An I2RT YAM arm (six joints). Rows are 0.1 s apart.
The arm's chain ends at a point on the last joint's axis. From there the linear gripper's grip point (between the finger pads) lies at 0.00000 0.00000 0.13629 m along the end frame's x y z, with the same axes.
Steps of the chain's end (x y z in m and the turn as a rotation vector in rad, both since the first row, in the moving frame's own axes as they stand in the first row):
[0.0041, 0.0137, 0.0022, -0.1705, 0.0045, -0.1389]
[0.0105, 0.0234, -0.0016, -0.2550, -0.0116, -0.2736]
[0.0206, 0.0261, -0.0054, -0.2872, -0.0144, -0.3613]
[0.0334, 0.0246, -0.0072, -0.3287, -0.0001, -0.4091]
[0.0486, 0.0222, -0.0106, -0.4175, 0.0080, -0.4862]
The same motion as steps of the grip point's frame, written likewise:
[0.0063, 0.0367, 0.0002, -0.1705, 0.0045, -0.1389]
[0.0137, 0.0576, -0.0060, -0.2550, -0.0116, -0.2736]
[0.0257, 0.0642, -0.0109, -0.2872, -0.0144, -0.3613]
[0.0423, 0.0674, -0.0144, -0.3287, -0.0001, -0.4091]
[0.0630, 0.0750, -0.0221, -0.4175, 0.0080, -0.4862]

